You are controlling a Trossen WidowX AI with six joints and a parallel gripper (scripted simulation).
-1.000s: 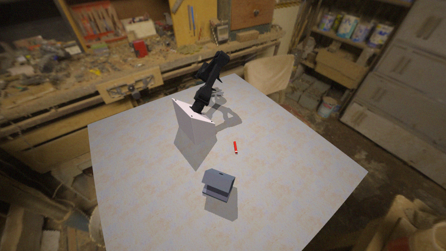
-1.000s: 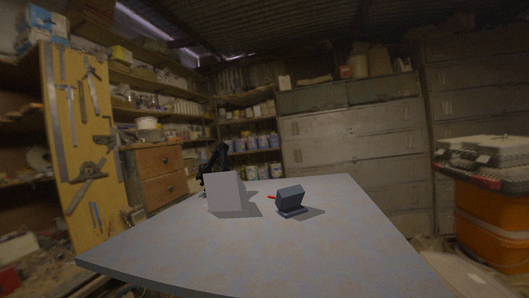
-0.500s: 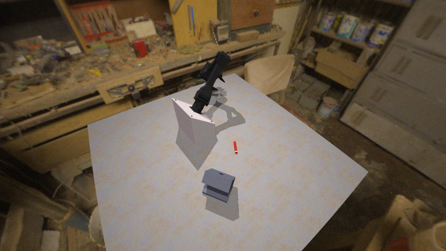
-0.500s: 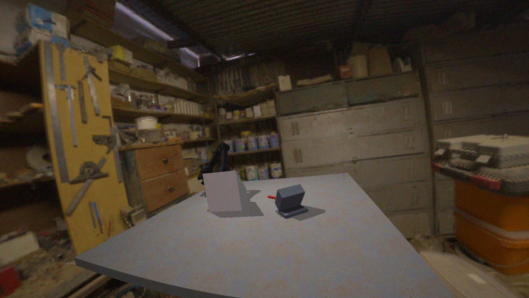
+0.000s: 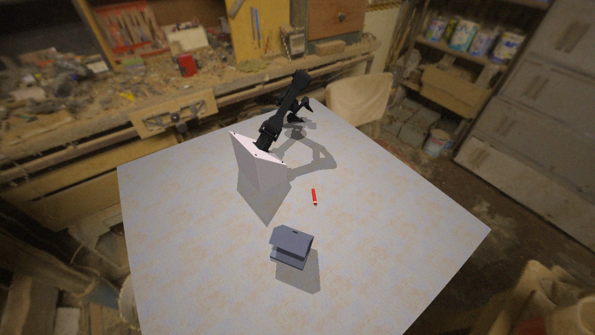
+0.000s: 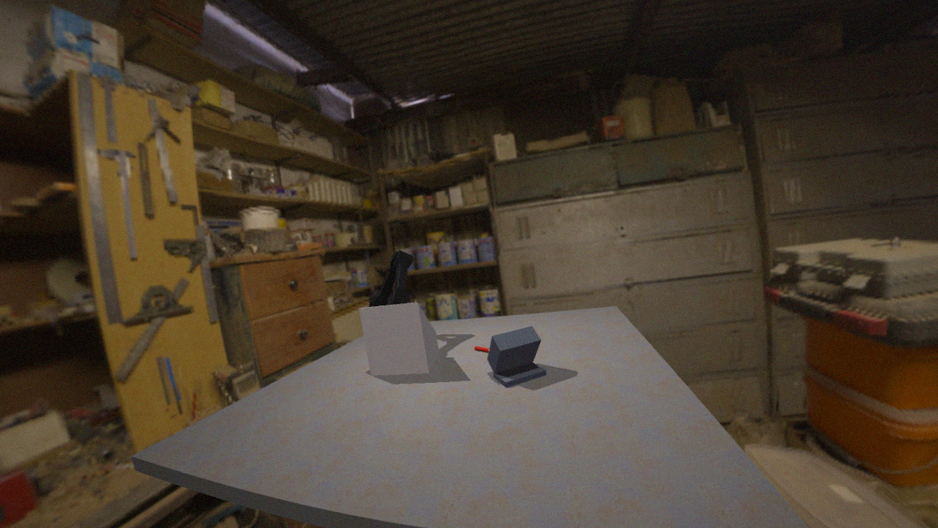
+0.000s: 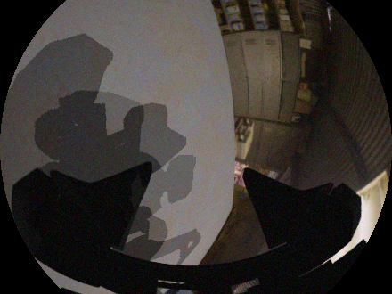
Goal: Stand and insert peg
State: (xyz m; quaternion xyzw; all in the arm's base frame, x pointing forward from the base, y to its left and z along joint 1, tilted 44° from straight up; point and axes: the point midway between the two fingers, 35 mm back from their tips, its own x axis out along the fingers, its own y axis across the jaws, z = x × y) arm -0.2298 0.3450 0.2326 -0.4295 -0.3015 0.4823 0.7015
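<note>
The red peg lies 50 cm ahead of my gripper tip, 34 cm to the right of it and 3 cm below it. From my gripper tip the other things lie so: grey sloped panel (63 cm ahead, 54 cm to the right, 4 cm above).
</note>
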